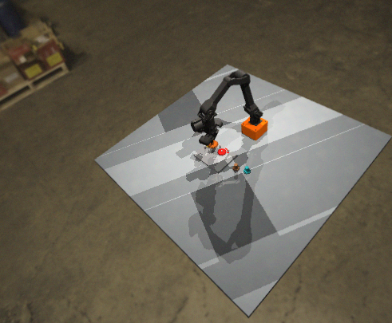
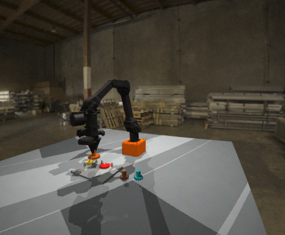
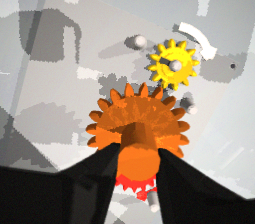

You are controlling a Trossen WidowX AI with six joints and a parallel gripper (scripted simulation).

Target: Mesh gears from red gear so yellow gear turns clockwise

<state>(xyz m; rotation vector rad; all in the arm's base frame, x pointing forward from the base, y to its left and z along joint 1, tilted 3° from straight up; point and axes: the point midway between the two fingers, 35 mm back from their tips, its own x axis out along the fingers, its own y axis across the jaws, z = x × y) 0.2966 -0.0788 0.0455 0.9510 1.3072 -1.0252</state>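
My gripper tip is now 10 mm above the orange gear. From my gripper tip the other things lie so: red gear: 20 mm behind, 50 mm to the left, 70 mm below; white arrow: 20 mm behind, 80 mm to the right, 80 mm below; yellow gear: 10 mm behind, 50 mm to the right, 70 mm below.
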